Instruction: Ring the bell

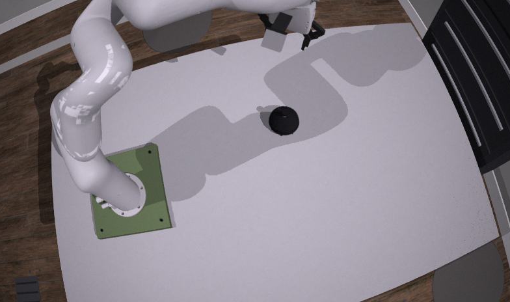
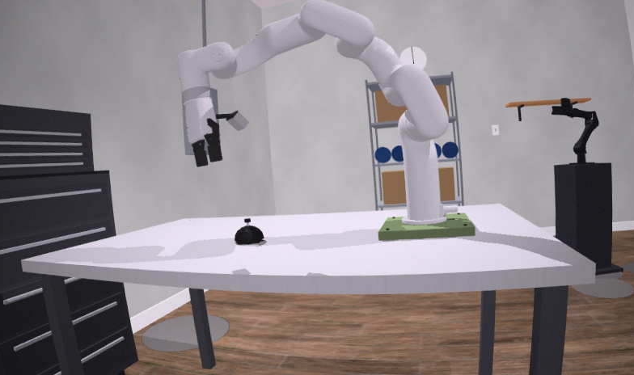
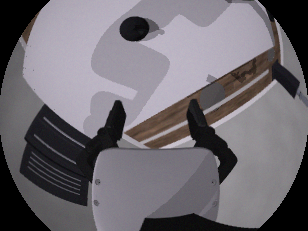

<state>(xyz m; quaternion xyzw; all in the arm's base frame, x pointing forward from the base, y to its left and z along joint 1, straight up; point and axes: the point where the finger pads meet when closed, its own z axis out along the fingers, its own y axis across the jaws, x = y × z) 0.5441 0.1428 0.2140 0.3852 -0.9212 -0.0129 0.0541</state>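
My hand is 200 mm above the black dome bell, 110 mm to the left of it and 50 mm past it.
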